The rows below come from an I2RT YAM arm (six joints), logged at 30 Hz.
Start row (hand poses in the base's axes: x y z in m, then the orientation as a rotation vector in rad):
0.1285 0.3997 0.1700 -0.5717 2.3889 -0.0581
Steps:
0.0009 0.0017 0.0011 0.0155 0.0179 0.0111
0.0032 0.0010 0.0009 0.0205 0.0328 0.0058
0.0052 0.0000 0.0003 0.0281 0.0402 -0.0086
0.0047 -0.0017 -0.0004 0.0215 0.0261 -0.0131
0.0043 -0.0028 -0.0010 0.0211 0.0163 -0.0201
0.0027 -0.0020 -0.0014 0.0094 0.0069 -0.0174
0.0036 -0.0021 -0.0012 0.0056 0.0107 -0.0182
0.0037 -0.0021 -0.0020 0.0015 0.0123 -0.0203
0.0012 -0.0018 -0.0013 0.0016 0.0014 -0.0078
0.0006 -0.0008 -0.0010 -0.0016 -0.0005 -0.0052
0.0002 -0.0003 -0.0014 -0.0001 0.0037 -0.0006
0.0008 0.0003 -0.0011 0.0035 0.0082 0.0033
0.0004 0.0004 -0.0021 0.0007 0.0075 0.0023
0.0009 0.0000 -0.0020 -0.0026 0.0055 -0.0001
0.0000 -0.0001 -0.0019 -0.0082 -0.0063 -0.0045
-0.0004 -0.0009 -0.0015 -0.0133 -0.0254 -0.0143
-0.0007 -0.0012 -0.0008 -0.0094 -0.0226 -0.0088
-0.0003 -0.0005 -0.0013 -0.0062 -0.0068 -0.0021
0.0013 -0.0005 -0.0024 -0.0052 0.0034 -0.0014
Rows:
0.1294 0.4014 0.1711 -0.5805 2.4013 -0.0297
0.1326 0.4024 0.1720 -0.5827 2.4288 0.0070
0.1378 0.4024 0.1723 -0.5646 2.4661 0.0496
0.1425 0.4007 0.1719 -0.5418 2.4914 0.0786
0.1468 0.3979 0.1709 -0.5092 2.5086 0.1018
0.1495 0.3959 0.1695 -0.4839 2.5176 0.1088
0.1531 0.3938 0.1683 -0.4592 2.5309 0.1118
0.1568 0.3917 0.1663 -0.4334 2.5467 0.1092
0.1580 0.3899 0.1650 -0.4229 2.5493 0.1087
0.1586 0.3891 0.1640 -0.4168 2.5500 0.1046
0.1588 0.3888 0.1626 -0.4162 2.5538 0.1051
0.1596 0.3891 0.1615 -0.4195 2.5607 0.1127
0.1600 0.3895 0.1594 -0.4225 2.5675 0.1162
0.1609 0.3895 0.1574 -0.4236 2.5733 0.1142
0.1609 0.3894 0.1555 -0.4205 2.5692 0.1006
0.1605 0.3885 0.1540 -0.4058 2.5488 0.0726
0.1598 0.3873 0.1532 -0.3968 2.5294 0.0525
0.1595 0.3868 0.1519 -0.3961 2.5238 0.0424
0.1608 0.3863 0.1495 -0.3967 2.5280 0.0360

